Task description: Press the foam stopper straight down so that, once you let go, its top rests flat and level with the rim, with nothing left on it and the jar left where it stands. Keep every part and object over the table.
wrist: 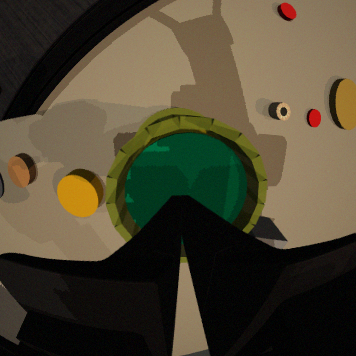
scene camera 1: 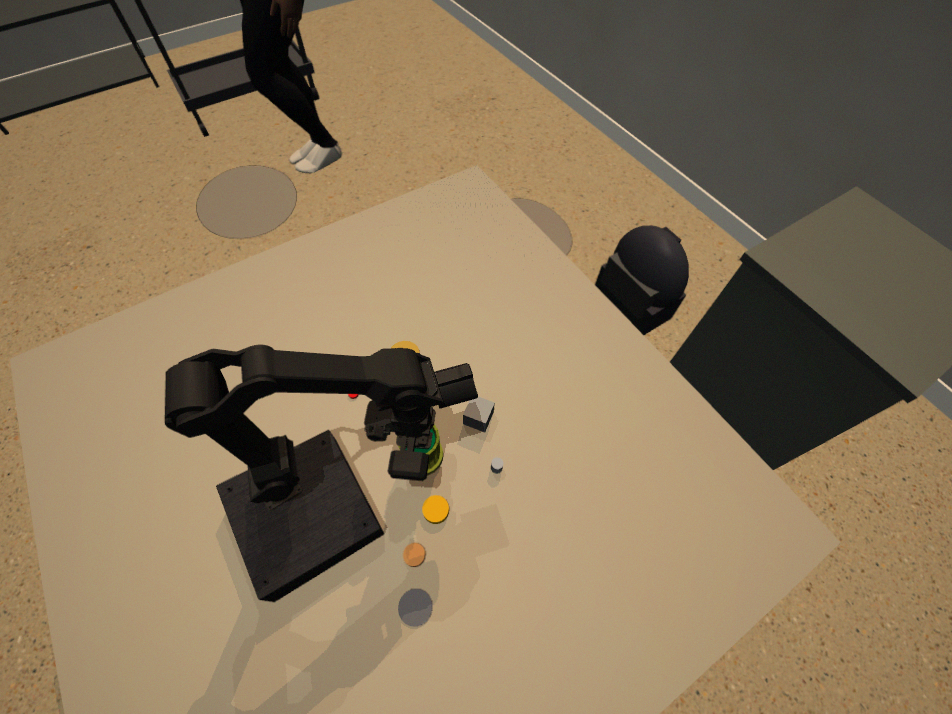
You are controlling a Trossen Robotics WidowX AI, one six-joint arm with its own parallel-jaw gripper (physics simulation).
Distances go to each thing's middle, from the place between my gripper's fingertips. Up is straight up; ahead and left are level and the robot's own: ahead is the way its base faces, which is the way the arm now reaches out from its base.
Now: hand 1 cm to the right of the green foam stopper (wrist: 191, 162) and 1 cm above it. The rest, counted from my hand: jar (wrist: 165, 120) 4 cm below, 1 cm to the left; then yellow disc (wrist: 80, 191) 10 cm to the right, 9 cm below, 4 cm behind; then grey block (scene camera 1: 478, 413) 14 cm ahead, 7 cm below.
